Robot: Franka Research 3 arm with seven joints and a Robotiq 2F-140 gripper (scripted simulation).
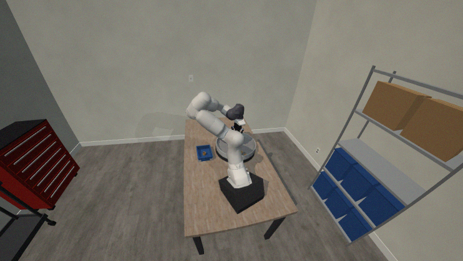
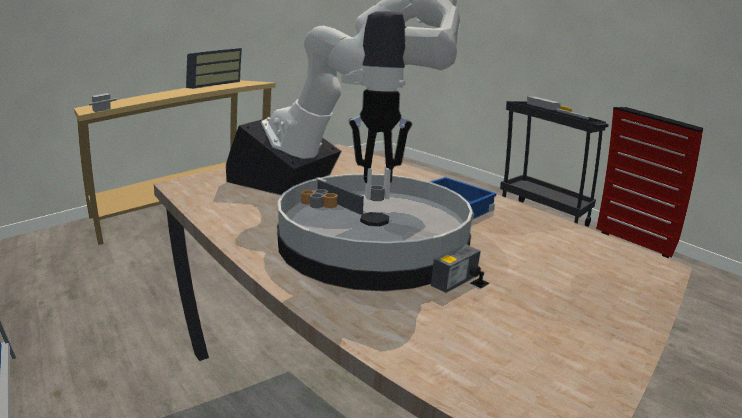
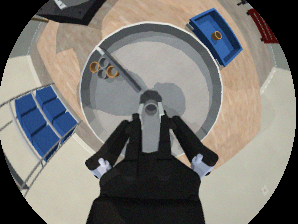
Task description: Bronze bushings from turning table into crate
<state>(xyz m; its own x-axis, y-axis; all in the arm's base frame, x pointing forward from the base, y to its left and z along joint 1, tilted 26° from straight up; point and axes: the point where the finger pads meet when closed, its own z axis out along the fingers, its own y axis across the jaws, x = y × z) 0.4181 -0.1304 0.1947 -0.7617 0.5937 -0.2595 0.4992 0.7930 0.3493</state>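
Right now the grey round turning table is 9 cm below my hand. Also, from my hand: grey turning table: 1 cm ahead, 9 cm below; then blue crate: 4 cm behind, 34 cm to the left, 12 cm below.
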